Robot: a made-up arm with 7 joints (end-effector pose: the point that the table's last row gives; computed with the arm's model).
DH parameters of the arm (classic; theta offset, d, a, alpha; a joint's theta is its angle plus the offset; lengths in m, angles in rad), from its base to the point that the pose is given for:
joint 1: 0 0.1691 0 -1.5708
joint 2: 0 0 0 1.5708
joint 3: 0 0.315 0.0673 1.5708
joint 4: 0 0 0.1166 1.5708
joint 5: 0 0.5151 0 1.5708
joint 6: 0 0 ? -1.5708
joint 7: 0 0.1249 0 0
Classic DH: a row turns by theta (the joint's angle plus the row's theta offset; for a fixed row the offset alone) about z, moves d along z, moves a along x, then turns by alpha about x.
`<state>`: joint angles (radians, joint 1 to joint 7).
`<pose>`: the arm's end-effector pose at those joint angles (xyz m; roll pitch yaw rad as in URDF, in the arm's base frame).
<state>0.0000 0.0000 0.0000 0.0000 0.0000 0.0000 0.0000</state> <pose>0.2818 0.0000 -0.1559 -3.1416 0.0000 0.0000</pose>
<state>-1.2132 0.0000 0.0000 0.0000 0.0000 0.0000 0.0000</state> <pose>0.0986 -0.2640 -0.1559 -3.1416 0.0000 -1.2132</pose>
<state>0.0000 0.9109 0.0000 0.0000 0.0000 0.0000 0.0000</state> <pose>-0.0840 0.0000 -0.2528 -3.1416 0.9109 0.0000</pose>
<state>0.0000 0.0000 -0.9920 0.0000 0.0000 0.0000 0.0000</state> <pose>0.1542 -0.2359 -0.1559 -3.1416 0.0000 -0.9920</pose>
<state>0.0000 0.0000 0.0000 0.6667 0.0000 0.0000 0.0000</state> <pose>0.6316 0.0000 0.1138 -3.1416 -0.6667 0.0000</pose>
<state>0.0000 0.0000 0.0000 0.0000 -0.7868 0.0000 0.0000</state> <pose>0.2530 0.0693 -0.1559 -3.1416 0.0000 0.7868</pose>
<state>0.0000 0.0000 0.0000 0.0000 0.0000 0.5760 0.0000</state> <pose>0.1980 0.0000 -0.1891 -3.1416 0.5760 0.0000</pose>
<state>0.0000 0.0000 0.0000 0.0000 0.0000 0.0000 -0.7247</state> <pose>0.2818 0.0000 -0.1559 -3.1416 0.0000 0.7247</pose>
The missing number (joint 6, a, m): 0.0979
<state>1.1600 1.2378 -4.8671 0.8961 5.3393 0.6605 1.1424</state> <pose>-0.5960 0.2811 0.0678 -2.4764 0.1796 1.9941</pose>
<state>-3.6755 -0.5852 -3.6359 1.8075 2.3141 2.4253 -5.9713</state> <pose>0.5870 -0.4980 0.4397 -1.0506 0.1263 -0.1312</pose>
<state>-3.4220 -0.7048 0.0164 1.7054 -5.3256 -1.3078 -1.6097</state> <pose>0.0290 0.1076 0.9251 -0.8041 -0.5988 -1.0624</pose>
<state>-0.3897 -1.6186 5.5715 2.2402 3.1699 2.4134 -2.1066</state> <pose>-0.8479 0.1469 0.3383 -2.7257 0.5701 -1.2406</pose>
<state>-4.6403 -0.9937 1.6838 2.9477 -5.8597 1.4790 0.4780</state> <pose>-0.1107 -0.8257 0.6201 2.5142 -0.9469 -2.1038</pose>
